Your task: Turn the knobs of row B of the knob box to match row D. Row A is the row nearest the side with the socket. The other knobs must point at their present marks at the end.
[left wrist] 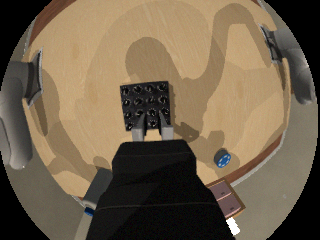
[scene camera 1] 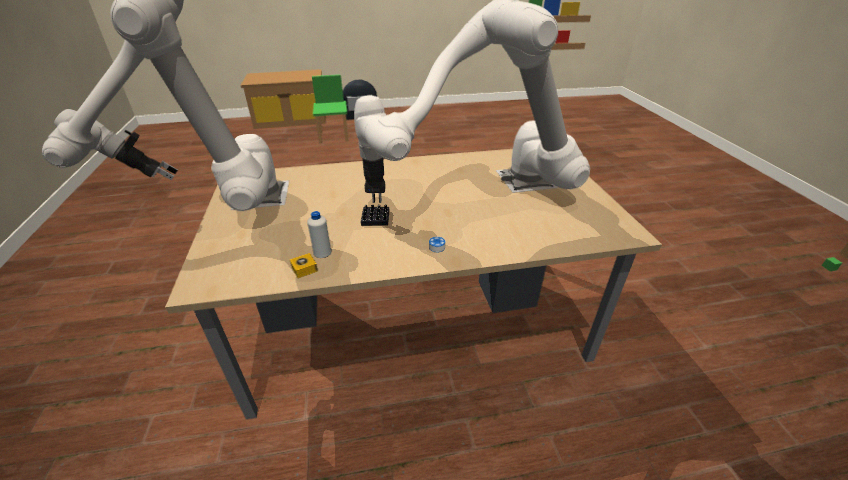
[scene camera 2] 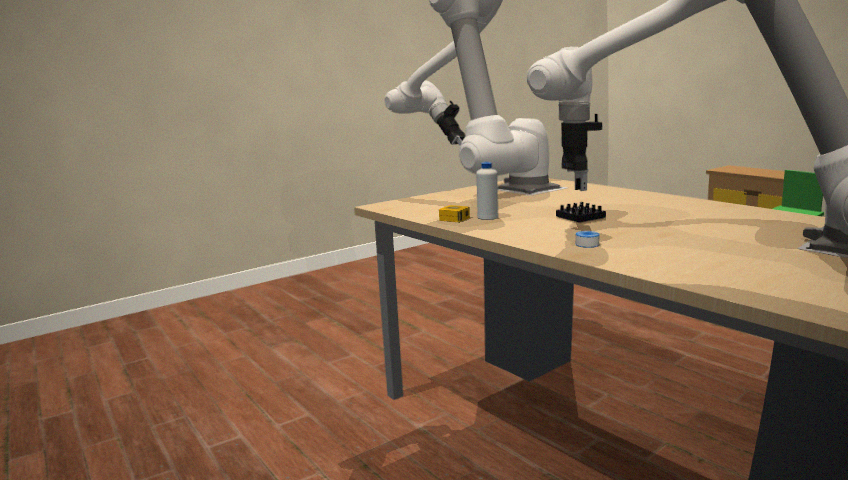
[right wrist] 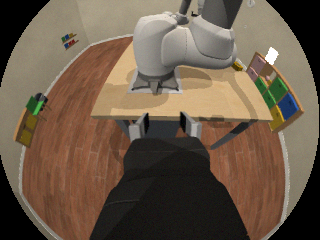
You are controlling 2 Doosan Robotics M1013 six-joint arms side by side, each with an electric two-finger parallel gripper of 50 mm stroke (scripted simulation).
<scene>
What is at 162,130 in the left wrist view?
My left gripper.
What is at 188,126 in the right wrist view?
My right gripper.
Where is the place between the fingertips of my left gripper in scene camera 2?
580,190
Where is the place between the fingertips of my right gripper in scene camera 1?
174,175
</scene>
